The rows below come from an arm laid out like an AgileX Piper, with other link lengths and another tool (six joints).
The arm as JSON. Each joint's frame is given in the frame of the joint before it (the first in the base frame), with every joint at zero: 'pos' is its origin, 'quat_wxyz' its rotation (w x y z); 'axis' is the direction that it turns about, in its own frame. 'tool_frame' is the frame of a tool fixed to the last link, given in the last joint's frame.
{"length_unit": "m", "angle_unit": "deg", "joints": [
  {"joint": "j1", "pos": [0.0, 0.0, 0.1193], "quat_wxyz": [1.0, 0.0, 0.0, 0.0], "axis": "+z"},
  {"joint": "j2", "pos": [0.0, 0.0, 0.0], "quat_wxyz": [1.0, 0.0, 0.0, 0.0], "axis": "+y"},
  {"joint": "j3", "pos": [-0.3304, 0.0, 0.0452], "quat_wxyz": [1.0, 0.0, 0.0, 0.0], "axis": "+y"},
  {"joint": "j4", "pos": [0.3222, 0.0, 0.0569], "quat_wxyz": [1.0, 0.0, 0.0, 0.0], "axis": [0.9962, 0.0, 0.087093]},
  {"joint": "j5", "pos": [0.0, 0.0, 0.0], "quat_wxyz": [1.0, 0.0, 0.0, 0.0], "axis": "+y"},
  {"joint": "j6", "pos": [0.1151, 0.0, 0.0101], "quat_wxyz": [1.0, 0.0, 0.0, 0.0], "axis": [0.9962, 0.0, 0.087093]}
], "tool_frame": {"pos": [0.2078, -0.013, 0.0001], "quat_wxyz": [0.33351, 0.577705, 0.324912, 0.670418]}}
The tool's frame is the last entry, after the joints.
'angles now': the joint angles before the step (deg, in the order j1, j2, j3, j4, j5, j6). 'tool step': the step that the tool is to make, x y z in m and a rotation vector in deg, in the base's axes. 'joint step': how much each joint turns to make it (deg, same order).
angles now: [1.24 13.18 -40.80 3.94 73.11 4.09]
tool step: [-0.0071 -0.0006 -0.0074 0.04 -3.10 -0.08]
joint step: [0.01 -5.63 3.20 -0.08 -0.68 0.01]
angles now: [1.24 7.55 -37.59 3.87 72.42 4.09]
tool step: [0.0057 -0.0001 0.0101 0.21 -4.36 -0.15]
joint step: [-0.02 -2.80 1.26 0.03 -2.83 -0.02]
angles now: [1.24 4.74 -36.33 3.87 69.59 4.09]
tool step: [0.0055 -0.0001 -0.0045 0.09 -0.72 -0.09]
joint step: [0.04 -0.60 1.62 -0.03 -1.75 0.03]
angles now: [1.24 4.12 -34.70 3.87 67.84 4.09]
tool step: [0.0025 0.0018 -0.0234 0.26 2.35 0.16]
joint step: [0.02 0.00 2.91 0.33 -0.57 0.02]
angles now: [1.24 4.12 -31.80 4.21 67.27 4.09]
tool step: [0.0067 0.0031 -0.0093 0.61 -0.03 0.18]
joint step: [-0.04 -0.10 2.08 0.65 -2.03 -0.03]
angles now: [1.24 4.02 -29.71 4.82 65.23 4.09]
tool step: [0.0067 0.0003 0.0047 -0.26 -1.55 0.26]
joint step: [0.01 -0.01 0.47 0.13 -1.97 -0.59]
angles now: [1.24 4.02 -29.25 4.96 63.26 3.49]
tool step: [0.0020 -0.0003 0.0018 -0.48 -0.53 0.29]
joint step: [0.03 0.00 0.10 -0.03 -0.58 -0.59]
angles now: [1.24 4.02 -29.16 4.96 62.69 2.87]
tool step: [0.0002 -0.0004 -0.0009 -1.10 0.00 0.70]
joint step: [-0.03 0.01 0.12 0.03 0.00 -1.34]
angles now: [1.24 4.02 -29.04 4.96 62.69 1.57]
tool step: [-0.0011 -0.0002 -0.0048 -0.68 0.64 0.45]
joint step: [0.00 0.00 0.36 0.00 0.36 -0.78]
